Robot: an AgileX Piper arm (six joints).
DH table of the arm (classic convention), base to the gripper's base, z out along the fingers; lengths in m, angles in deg. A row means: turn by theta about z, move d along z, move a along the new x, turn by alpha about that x. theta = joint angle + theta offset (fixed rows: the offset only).
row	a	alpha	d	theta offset
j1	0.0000	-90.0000	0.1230	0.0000
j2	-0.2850	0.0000	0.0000	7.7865
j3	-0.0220	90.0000	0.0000	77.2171
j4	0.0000	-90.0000	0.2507	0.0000
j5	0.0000	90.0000	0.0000	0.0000
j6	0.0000	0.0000	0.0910	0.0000
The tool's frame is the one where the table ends.
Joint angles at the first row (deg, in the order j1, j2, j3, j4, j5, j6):
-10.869, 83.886, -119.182, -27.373, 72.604, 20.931
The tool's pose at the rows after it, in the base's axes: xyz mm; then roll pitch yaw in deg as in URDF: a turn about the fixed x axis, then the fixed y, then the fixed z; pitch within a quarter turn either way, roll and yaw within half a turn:
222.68, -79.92, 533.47, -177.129, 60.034, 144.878
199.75, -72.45, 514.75, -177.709, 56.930, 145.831
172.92, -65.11, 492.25, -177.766, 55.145, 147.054
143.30, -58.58, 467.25, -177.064, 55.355, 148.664
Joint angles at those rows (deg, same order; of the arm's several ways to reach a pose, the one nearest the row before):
-10.869, 78.137, -111.111, -24.852, 72.618, 20.821
-10.871, 71.698, -101.504, -22.743, 72.102, 20.761
-10.870, 64.282, -90.874, -21.438, 70.387, 20.733
-10.867, 56.046, -79.869, -21.303, 67.355, 20.720

